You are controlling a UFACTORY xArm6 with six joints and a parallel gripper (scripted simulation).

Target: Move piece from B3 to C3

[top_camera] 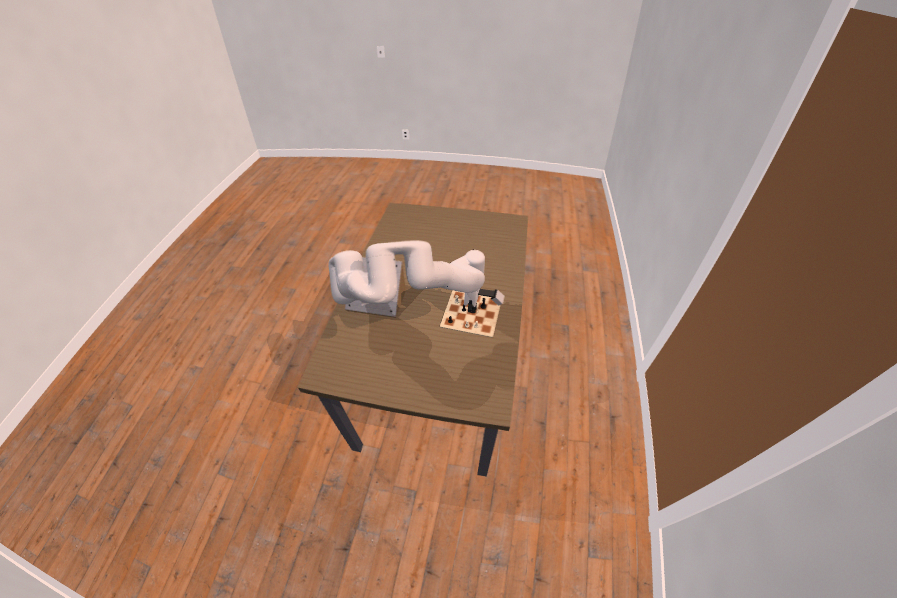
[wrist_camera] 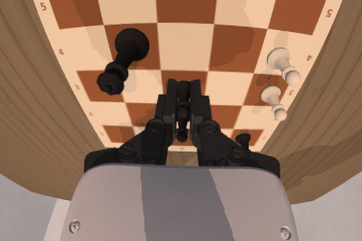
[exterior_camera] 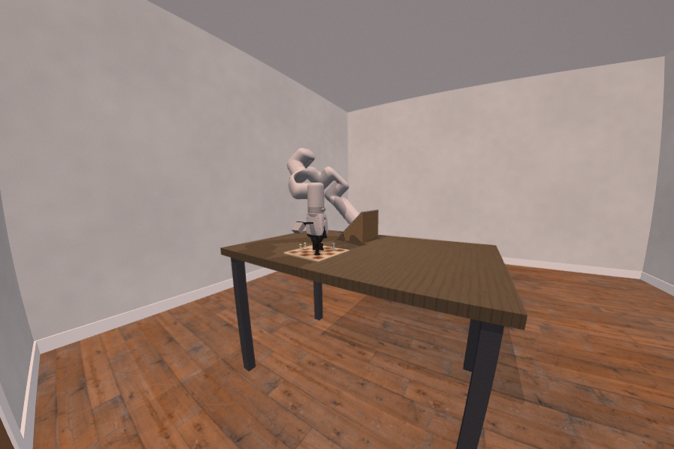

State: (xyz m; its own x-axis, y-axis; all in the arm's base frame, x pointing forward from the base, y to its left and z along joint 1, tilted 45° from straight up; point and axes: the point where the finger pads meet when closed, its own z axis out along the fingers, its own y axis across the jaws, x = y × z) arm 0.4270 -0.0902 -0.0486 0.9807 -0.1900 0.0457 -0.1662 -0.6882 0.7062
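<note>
Right now the chessboard is 3 cm below my hand. Round my hand: white piece 7 cm behind, 5 cm to the left, 1 cm below; tall black piece 5 cm ahead, 3 cm to the left.
</note>
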